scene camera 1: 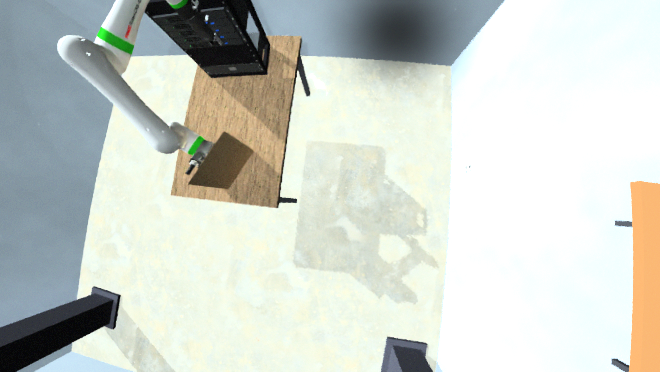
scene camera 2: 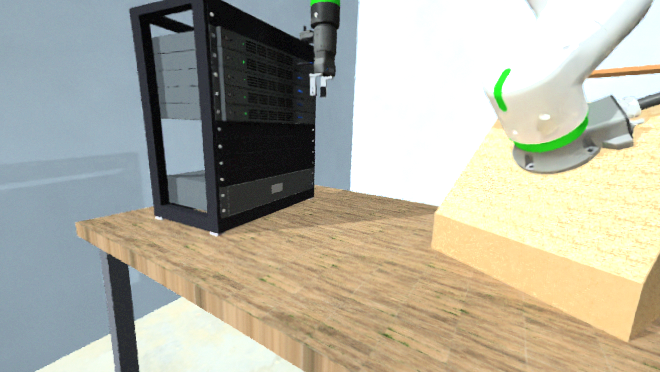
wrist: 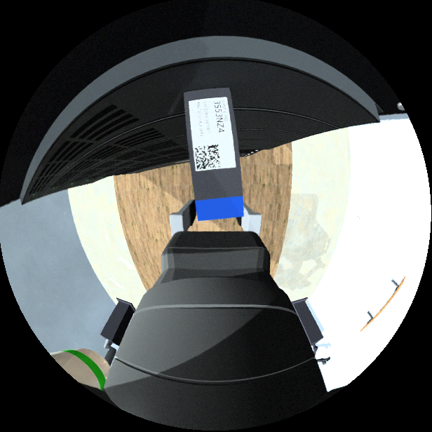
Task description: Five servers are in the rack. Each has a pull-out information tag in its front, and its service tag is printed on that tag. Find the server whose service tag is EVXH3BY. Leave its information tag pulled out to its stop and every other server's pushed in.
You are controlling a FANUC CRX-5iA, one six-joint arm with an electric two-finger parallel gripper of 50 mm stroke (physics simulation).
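Where they show: gripper, between the fingertips: (scene camera 1: 217, 44) (scene camera 2: 318, 96); arm's base, origin of its link: (scene camera 1: 208, 153) (scene camera 2: 554, 147).
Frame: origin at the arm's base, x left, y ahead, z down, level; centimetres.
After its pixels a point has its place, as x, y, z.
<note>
The rack (scene camera 1: 220, 55) @[15.2, 72.8, 4.6] (scene camera 2: 204, 100) @[39.5, 71.9, -8.7] stands on the table with the five servers (scene camera 2: 270, 80) @[18.3, 71.1, -16.4] stacked in its upper part. In the wrist view an information tag (wrist: 214, 185) sticks out of the top server's front (wrist: 280, 82). Its white label reads 3S53NZ4 beside a QR code, and its end is blue. My gripper (scene camera 2: 318, 93) @[2.4, 65.0, -13.2] (wrist: 215, 207) is open at the rack's front, with a finger on either side of the blue end and nothing gripped. In scene camera 2 small blue tag ends (scene camera 2: 300, 91) @[3.5, 72.3, -14.9] show on the lower servers, close to their fronts; their print is not visible.
The wooden table (scene camera 1: 240, 105) @[6.4, 47.7, 27.6] (scene camera 2: 310, 260) @[33.7, 41.0, 27.6] bears the rack and, in scene camera 2, the tan sloped block (scene camera 2: 540, 200) @[9.2, 0.6, 10.4] under the arm's base. A grey unit (scene camera 2: 250, 195) @[27.0, 71.4, 18.4] sits at the rack's bottom. A blue-grey wall (scene camera 2: 65, 100) stands behind the rack.
</note>
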